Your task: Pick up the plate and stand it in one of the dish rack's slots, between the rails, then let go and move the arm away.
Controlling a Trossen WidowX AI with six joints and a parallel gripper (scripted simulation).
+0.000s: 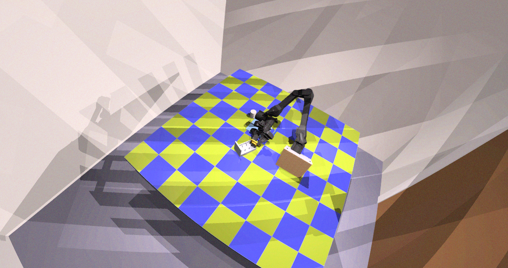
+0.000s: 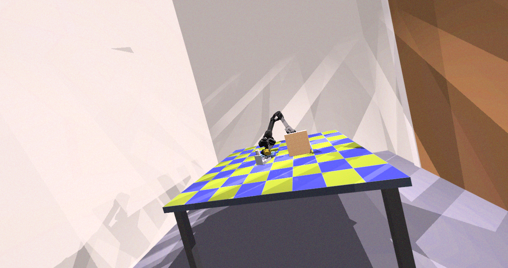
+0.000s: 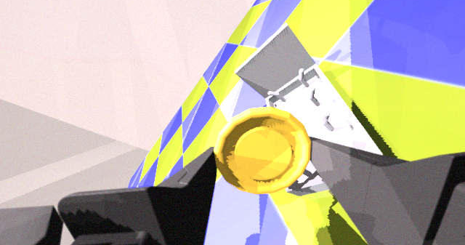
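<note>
The dish rack is 40 mm ahead of my gripper tip, 30 mm to the left of it and 40 mm below it. Also, from my gripper tip: plate: 10 mm to the right; blue bar: 40 mm behind, 220 mm to the right, 60 mm below.
</note>
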